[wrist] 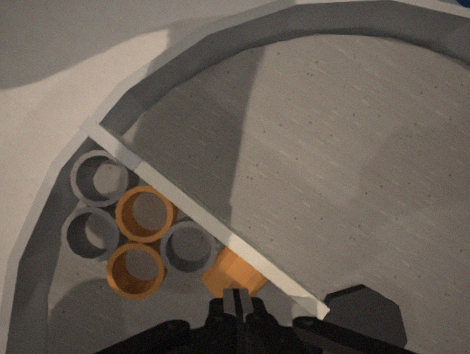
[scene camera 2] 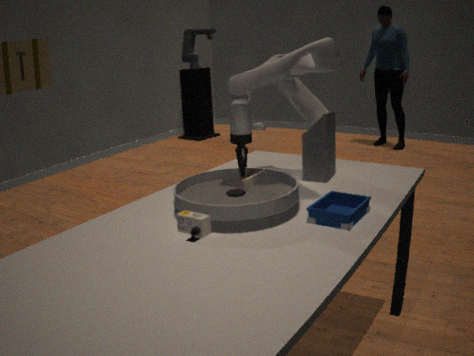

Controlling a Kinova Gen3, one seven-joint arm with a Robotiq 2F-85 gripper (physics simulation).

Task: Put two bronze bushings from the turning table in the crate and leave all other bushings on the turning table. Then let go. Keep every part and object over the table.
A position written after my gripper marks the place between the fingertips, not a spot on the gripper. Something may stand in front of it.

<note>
I see my gripper (wrist: pixel 235 306) and a round grey turning table (wrist: pixel 320 149).
</note>
